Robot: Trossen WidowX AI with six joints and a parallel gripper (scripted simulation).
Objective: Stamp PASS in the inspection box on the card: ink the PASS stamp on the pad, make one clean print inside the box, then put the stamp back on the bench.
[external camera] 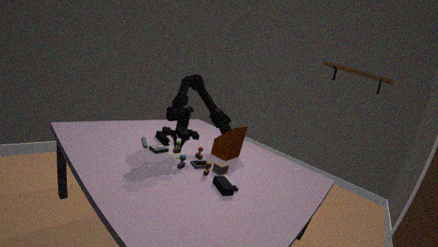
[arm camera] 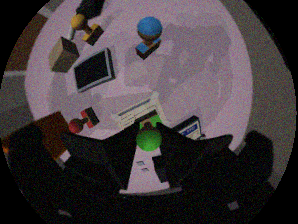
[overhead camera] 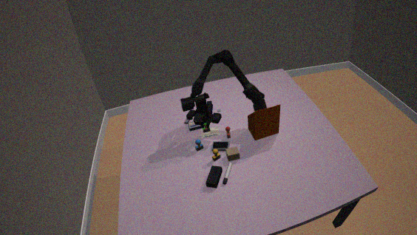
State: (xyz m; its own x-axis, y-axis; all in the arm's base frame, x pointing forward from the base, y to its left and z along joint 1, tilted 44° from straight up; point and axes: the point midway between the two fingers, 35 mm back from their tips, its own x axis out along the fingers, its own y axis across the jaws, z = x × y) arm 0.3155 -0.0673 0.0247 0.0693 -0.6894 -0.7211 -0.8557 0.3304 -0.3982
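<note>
The pale card lies 2 cm behind my gripper tip and 5 cm below it. From my gripper tip the other things lie so: flat tin 5 cm ahead, 9 cm to the right, 3 cm below; then blue-knobbed stamp 6 cm ahead, 11 cm to the left, 2 cm below; then green-knobbed stamp right at my gripper tip.
</note>
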